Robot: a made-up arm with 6 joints. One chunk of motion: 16 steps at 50 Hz.
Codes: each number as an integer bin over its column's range. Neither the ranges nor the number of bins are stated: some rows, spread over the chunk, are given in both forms.
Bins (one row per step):
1: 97 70 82 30 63 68
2: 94 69 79 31 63 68
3: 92 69 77 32 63 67
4: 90 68 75 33 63 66
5: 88 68 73 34 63 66
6: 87 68 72 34 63 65
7: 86 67 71 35 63 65
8: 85 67 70 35 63 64
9: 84 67 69 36 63 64
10: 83 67 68 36 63 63
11: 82 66 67 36 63 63
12: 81 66 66 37 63 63
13: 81 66 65 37 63 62
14: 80 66 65 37 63 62
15: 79 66 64 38 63 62
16: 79 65 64 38 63 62
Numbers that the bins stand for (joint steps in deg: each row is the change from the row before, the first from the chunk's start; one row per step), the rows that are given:
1: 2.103 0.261 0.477 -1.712 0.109 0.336
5: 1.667 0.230 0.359 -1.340 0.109 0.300
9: 1.473 0.215 0.306 -1.155 0.109 0.264
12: 1.327 0.200 0.267 -1.062 0.109 0.245
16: 1.230 0.185 0.240 -0.969 0.109 0.227
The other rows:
2: 1.958 0.245 0.437 -1.619 0.109 0.336
3: 1.861 0.245 0.411 -1.526 0.109 0.318
4: 1.764 0.230 0.385 -1.433 0.109 0.300
6: 1.618 0.230 0.345 -1.340 0.109 0.282
7: 1.570 0.215 0.332 -1.247 0.109 0.282
8: 1.521 0.215 0.319 -1.247 0.109 0.264
10: 1.424 0.215 0.293 -1.155 0.109 0.245
11: 1.376 0.200 0.280 -1.155 0.109 0.245
13: 1.327 0.200 0.254 -1.062 0.109 0.227
14: 1.279 0.200 0.254 -1.062 0.109 0.227
15: 1.230 0.200 0.240 -0.969 0.109 0.227

